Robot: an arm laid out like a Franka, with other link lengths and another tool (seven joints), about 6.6 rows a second.
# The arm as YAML. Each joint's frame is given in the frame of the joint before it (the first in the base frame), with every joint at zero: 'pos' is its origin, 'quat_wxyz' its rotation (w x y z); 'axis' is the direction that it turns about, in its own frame. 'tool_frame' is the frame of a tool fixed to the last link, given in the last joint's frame.
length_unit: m
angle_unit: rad
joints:
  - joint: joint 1
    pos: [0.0, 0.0, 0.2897]
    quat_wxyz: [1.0, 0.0, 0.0, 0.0]
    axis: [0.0, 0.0, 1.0]
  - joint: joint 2
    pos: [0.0, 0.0, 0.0]
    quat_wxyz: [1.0, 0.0, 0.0, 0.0]
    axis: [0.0, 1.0, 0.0]
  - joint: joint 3
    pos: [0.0, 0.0, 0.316]
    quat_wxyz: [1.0, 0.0, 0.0, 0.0]
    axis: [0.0, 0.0, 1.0]
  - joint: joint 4
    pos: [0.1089, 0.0, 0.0]
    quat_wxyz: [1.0, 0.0, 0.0, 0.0]
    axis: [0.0, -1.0, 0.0]
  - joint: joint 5
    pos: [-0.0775, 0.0, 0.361]
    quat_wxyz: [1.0, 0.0, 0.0, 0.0]
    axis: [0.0, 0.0, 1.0]
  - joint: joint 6
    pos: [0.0, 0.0, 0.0]
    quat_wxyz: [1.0, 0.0, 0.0, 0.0]
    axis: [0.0, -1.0, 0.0]
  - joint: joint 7
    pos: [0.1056, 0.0, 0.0]
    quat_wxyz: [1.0, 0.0, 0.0, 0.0]
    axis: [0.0, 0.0, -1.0]
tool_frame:
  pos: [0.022, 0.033, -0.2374]
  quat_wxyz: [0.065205, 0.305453, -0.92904, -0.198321]
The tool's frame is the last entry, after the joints.
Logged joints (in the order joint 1, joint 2, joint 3, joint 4, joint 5, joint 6, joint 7), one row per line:
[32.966, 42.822, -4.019, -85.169, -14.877, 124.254, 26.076]
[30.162, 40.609, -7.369, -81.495, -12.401, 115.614, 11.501]
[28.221, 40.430, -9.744, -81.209, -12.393, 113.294, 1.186]
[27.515, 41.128, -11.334, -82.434, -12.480, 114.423, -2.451]
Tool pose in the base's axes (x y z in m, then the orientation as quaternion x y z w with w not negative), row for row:
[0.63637, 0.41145, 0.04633, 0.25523, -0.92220, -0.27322, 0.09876]
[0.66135, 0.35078, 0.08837, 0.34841, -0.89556, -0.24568, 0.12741]
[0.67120, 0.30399, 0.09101, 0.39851, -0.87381, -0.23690, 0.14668]
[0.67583, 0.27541, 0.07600, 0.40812, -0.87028, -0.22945, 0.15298]
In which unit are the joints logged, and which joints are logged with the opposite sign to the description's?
The joints are logged in degrees. Opposite sign: joint 5.
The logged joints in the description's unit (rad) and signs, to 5 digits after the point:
[0.57537, 0.74738, -0.07014, -1.48648, 0.25965, 2.16864, 0.45511]
[0.52643, 0.70876, -0.12861, -1.42236, 0.21644, 2.01784, 0.20073]
[0.49255, 0.70564, -0.17006, -1.41736, 0.21630, 1.97735, 0.02070]
[0.48023, 0.71782, -0.19782, -1.43874, 0.21782, 1.99706, -0.04278]

